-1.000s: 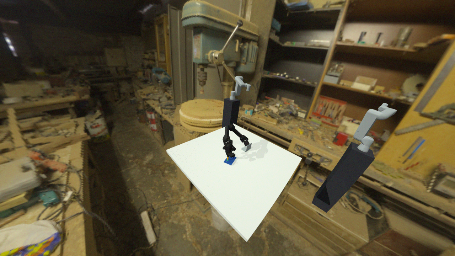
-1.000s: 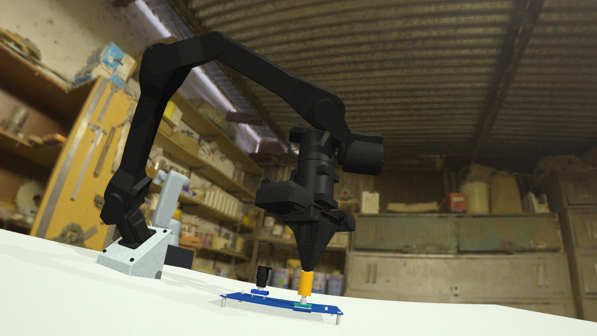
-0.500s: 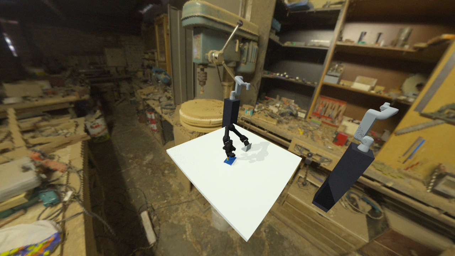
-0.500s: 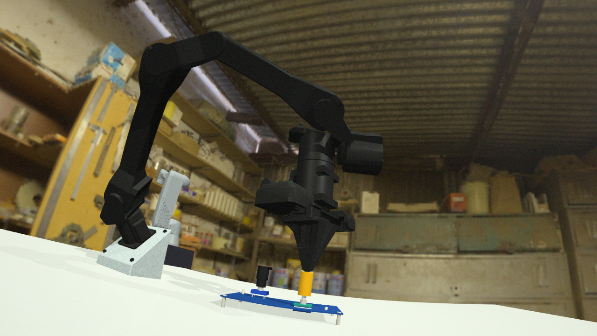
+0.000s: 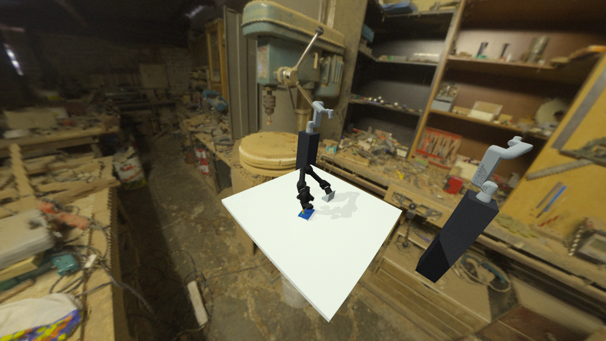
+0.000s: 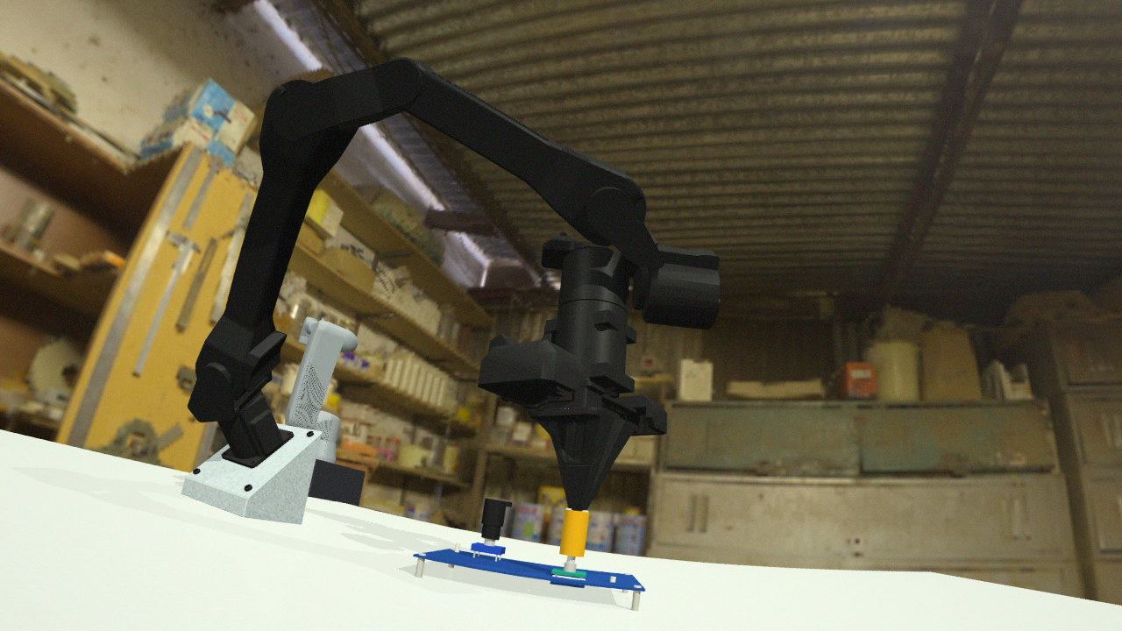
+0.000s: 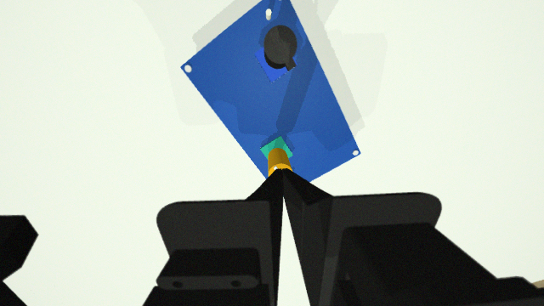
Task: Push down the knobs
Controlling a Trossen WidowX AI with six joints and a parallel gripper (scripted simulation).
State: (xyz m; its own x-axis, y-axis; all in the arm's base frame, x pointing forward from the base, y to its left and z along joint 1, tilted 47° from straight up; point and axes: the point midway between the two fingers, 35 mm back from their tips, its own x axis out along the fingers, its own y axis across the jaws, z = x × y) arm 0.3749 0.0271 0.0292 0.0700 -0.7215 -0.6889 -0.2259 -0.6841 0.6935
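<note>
The yellow knob lies 10 mm below my gripper tip. Also, from my gripper tip: black knob 80 mm behind, 20 mm to the left, 10 mm below.
</note>
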